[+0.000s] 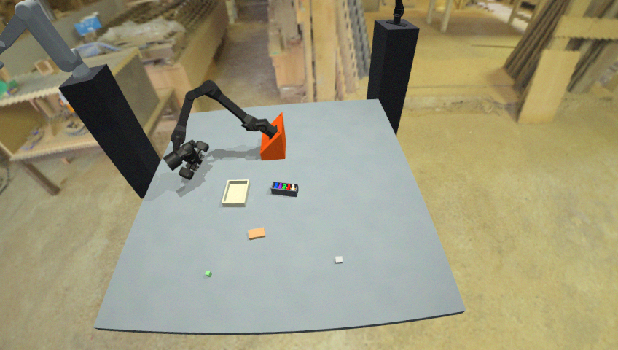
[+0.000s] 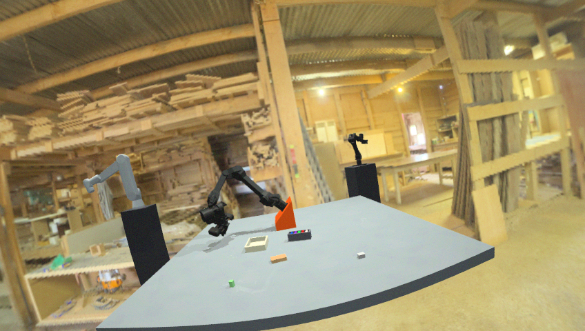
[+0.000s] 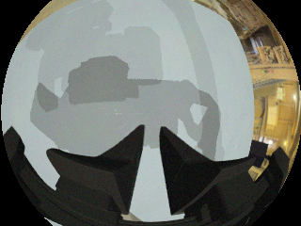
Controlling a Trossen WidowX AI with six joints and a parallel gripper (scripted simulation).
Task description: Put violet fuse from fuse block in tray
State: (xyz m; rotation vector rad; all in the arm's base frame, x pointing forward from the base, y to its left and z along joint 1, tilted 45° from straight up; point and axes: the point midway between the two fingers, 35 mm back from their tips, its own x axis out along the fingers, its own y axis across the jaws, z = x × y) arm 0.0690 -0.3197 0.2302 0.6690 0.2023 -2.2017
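Now: the violet fuse 21 cm ahead of my gripper tip, 39 cm to the left of it and 1 cm below it. Also, from my gripper tip: small green cube 55 cm ahead, 8 cm to the left, 3 cm below; orange flat block 41 cm ahead, 27 cm to the left, 3 cm below; cream tray 19 cm ahead, 19 cm to the left, 4 cm below.
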